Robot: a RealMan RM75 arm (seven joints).
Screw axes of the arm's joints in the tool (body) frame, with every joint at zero. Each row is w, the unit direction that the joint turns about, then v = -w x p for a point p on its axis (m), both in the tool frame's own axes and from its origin. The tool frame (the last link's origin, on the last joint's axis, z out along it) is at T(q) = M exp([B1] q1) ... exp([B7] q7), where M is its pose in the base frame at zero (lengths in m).
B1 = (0, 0, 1, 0.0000, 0.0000, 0.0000)
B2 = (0, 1, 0, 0.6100, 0.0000, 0.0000)
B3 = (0, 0, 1, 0.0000, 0.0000, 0.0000)
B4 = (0, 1, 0, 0.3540, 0.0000, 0.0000)
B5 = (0, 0, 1, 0.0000, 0.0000, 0.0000)
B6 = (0, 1, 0, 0.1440, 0.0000, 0.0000)
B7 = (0, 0, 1, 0.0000, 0.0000, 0.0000)
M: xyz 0.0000 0.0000 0.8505 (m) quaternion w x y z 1 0 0 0
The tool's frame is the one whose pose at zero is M.
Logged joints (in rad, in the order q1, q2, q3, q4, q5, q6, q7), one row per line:
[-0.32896, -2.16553, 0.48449, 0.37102, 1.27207, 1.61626, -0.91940]
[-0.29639, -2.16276, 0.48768, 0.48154, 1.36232, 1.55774, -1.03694]
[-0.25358, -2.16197, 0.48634, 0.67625, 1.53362, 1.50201, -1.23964]
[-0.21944, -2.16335, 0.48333, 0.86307, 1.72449, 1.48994, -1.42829]
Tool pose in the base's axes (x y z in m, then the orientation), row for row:
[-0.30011, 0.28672, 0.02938, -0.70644, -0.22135, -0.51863, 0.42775]
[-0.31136, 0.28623, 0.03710, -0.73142, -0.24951, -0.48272, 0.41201]
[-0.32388, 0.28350, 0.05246, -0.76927, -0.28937, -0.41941, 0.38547]
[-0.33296, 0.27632, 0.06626, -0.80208, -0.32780, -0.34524, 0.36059]
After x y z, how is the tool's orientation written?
As a quaternion, x y z w.
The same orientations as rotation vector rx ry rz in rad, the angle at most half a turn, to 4 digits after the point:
[-1.7644, -0.5528, -1.2953]
[-1.8400, -0.6277, -1.2144]
[-1.9593, -0.7370, -1.0682]
[-2.0671, -0.8448, -0.8897]

